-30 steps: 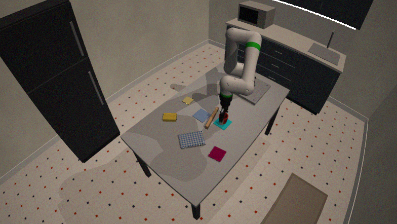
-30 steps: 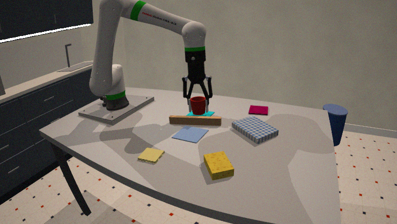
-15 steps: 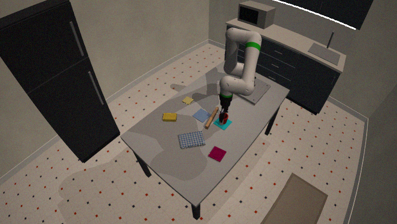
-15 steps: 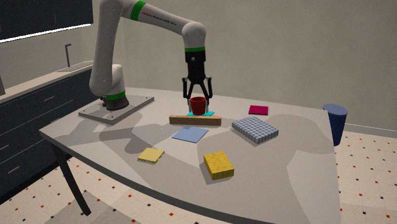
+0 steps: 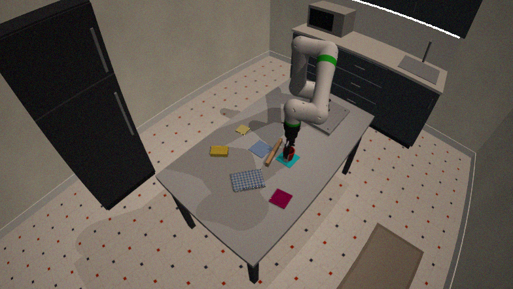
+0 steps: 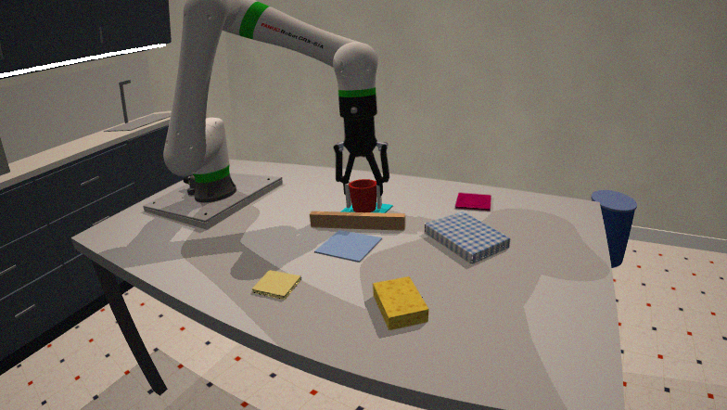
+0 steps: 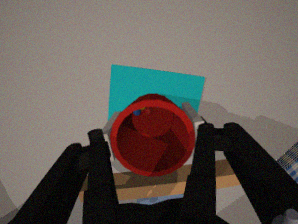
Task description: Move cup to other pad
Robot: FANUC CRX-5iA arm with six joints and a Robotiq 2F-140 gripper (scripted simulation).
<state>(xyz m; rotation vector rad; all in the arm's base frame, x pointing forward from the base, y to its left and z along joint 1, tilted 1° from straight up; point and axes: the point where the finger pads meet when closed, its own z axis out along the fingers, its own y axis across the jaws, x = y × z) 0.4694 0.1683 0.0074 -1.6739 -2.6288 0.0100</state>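
My hand is 20 mm above the red cup. The rest, counted from my hand: blue-checked block (310 mm ahead, 30 mm below, 20 mm to the right); then wooden rail (90 mm to the right, 40 mm ahead, 30 mm below); then blue marble (20 mm below, 20 mm behind).
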